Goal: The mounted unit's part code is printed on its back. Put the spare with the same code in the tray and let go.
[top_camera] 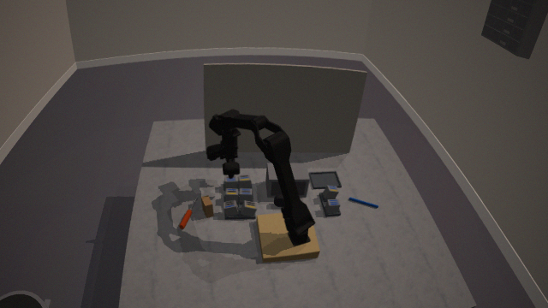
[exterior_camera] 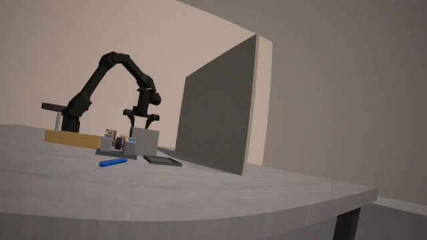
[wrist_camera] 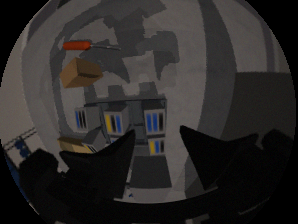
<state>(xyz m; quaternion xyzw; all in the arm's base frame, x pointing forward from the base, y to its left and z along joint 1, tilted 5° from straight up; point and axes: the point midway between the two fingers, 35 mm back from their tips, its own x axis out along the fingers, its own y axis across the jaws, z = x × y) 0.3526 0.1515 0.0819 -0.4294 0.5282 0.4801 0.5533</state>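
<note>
Now: the grey spare unit 40 mm below my gripper tip. Also, from my gripper tip: black puck: 160 mm to the right, 150 mm behind, 60 mm below; then brown block: 120 mm to the left, 120 mm behind, 50 mm below; then grey mounted unit: 210 mm to the right, 60 mm behind, 30 mm below.
</note>
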